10 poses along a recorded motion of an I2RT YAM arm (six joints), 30 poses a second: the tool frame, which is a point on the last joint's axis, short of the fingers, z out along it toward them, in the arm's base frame.
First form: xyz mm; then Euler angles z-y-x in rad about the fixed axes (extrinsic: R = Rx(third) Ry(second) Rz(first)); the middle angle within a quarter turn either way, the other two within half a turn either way.
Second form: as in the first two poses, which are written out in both.
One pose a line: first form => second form
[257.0 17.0 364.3 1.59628 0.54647 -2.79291] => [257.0 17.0 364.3 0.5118 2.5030 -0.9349]
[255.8 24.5 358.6 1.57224 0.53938 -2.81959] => [255.8 24.5 358.6 0.4863 2.5217 -0.9933]
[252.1 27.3 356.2 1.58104 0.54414 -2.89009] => [252.1 27.3 356.2 0.3902 2.5475 -1.0998]
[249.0 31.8 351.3 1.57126 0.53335 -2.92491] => [249.0 31.8 351.3 0.3492 2.5699 -1.1617]
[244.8 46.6 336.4 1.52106 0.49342 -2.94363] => [244.8 46.6 336.4 0.3506 2.6130 -1.2199]
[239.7 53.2 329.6 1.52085 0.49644 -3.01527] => [239.7 53.2 329.6 0.2285 2.6306 -1.3602]
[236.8 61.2 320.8 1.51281 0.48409 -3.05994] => [236.8 61.2 320.8 0.1539 2.6512 -1.4547]
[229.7 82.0 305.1 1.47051 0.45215 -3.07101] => [229.7 82.0 305.1 0.1442 2.6843 -1.5107]
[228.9 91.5 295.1 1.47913 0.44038 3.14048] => [228.9 91.5 295.1 -0.0024 2.7012 -1.6651]
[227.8 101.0 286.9 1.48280 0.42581 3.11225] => [227.8 101.0 286.9 -0.0646 2.7148 -1.7297]
